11 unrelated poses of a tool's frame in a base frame.
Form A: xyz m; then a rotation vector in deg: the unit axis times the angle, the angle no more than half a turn.
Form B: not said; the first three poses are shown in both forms.
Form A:
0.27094, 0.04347, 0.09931, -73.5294, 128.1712, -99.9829
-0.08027, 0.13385, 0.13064, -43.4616, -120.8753, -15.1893
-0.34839, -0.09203, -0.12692, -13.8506, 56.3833, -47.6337
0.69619, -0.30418, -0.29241, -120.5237, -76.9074, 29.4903
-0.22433, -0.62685, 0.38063, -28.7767, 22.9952, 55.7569
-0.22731, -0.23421, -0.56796, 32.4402, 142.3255, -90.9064
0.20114, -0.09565, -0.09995, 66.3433, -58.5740, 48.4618
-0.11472, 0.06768, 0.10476, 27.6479, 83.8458, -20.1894
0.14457, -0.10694, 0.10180, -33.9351, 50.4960, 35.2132
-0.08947, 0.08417, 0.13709, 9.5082, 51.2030, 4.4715
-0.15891, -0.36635, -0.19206, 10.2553, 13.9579, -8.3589
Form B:
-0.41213, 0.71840, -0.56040, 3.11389, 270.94, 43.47, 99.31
-0.33601, -0.93451, -0.11743, 2.25752, -80.27, 133.85, 130.64
-0.18443, 0.75078, -0.63428, 1.31073, -348.39, -92.03, -126.92
-0.82561, -0.52683, 0.20201, 2.54785, 696.19, -304.18, -292.41
-0.43062, 0.34411, 0.83436, 1.16633, -224.33, -626.85, 380.63
0.18864, 0.82763, -0.52862, 3.00140, -227.31, -234.21, -567.96
0.65751, -0.58051, 0.48029, 1.76104, 201.14, -95.65, -99.95
0.30528, 0.92580, -0.22293, 1.58067, -114.72, 67.68, 104.76
-0.48275, 0.71834, 0.50093, 1.22688, 144.57, -106.94, 101.80
0.18191, 0.97959, 0.08555, 0.91228, -89.47, 84.17, 137.09
0.53324, 0.72577, -0.43464, 0.33566, -158.91, -366.35, -192.06

